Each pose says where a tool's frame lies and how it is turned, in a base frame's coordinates. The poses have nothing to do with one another.
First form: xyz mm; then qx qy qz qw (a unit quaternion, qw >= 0).
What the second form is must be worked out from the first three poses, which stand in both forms.
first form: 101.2 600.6 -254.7 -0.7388 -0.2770 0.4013 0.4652
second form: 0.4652 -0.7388 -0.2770 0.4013 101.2 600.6 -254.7
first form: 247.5 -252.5 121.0 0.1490 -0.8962 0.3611 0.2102
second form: 0.2102 0.1490 -0.8962 0.3611 247.5 -252.5 121.0
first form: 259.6 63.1 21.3 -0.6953 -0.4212 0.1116 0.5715
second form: 0.5715 -0.6953 -0.4212 0.1116 259.6 63.1 21.3
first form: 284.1 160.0 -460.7 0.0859 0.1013 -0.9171 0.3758
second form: 0.3758 0.0859 0.1013 -0.9171 284.1 160.0 -460.7
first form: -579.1 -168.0 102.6 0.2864 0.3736 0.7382 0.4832
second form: 0.4832 0.2864 0.3736 0.7382 -579.1 -168.0 102.6
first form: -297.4 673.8 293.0 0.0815 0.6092 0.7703 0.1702
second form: 0.1702 0.0815 0.6092 0.7703 -297.4 673.8 293.0
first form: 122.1 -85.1 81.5 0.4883 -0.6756 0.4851 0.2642
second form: 0.2642 0.4883 -0.6756 0.4851 122.1 -85.1 81.5
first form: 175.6 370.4 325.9 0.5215 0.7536 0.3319 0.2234
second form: 0.2234 0.5215 0.7536 0.3319 175.6 370.4 325.9
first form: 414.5 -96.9 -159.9 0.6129 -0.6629 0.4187 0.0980
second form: 0.0980 0.6129 -0.6629 0.4187 414.5 -96.9 -159.9
